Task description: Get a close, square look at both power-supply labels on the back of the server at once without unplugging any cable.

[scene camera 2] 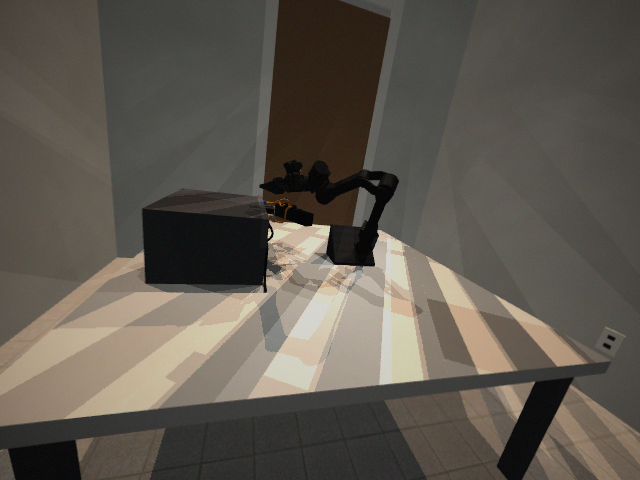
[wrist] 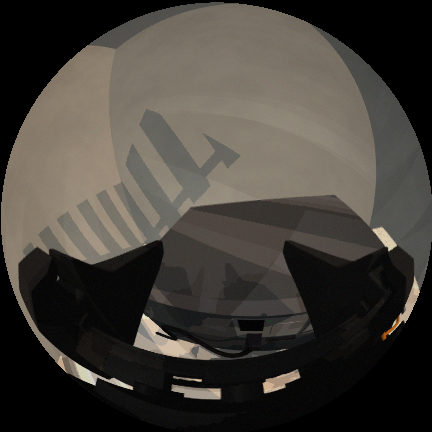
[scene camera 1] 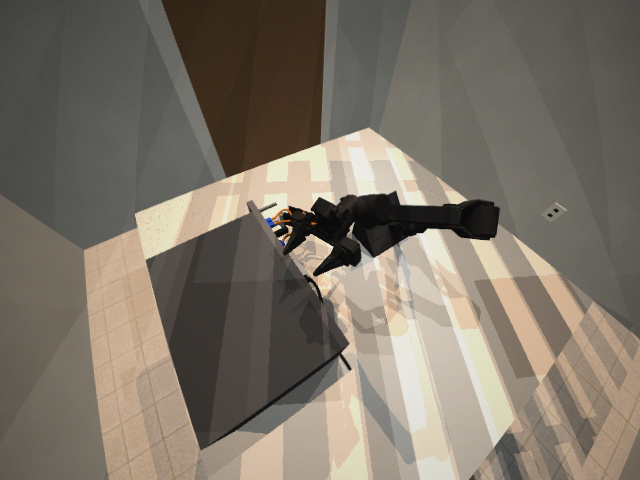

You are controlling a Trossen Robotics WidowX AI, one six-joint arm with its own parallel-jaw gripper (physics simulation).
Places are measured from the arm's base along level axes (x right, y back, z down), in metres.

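Pixels of known places: gripper, fingertip midpoint: point(scene camera 2: 263, 185) point(wrist: 224, 247) point(scene camera 1: 298, 264); arm's base, link origin: point(scene camera 2: 362, 247) point(scene camera 1: 395, 222).
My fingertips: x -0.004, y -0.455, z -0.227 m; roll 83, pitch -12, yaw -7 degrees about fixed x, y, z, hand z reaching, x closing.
Note:
Ahead of a thing's pixels: the offset from my fingertips to its middle. "spot": to the spot under its first point. Level surfaces: height alone.
The dark server point(scene camera 1: 227, 320) point(scene camera 2: 204, 248) point(wrist: 250, 225) stands on the table. My gripper point(scene camera 1: 299, 263) point(scene camera 2: 262, 186) point(wrist: 224, 247) is open and empty, above and close to the server's back edge. In the wrist view the server's top shows between the fingers, and its back shows as a thin, steeply slanted strip low down. A black block @[spot: dz +0.106, dx +0.014, dy +0.016 m] point(wrist: 251, 325) sits on that strip, with a black cable @[spot: dz +0.167, dx -0.020, dy +0.039 m] point(scene camera 1: 316, 289) point(scene camera 2: 270, 232) point(wrist: 232, 354) hanging below it. I cannot make out either power-supply label. The right finger hides part of the back.
Orange cables @[spot: dz +0.094, dx +0.212, dy +0.098 m] point(scene camera 1: 281, 212) point(scene camera 2: 281, 202) point(wrist: 391, 330) and blue plugs @[dz +0.093, dx +0.192, dy +0.040 m] point(scene camera 1: 269, 222) are at the far end of the server's back, close to the gripper in scene camera 1. The arm's base point(scene camera 2: 351, 248) stands on the table @[dz +0.290 m] point(scene camera 1: 310, 413) point(scene camera 2: 217, 361). A wall outlet point(scene camera 1: 554, 211) point(scene camera 2: 610, 341) is at the right.

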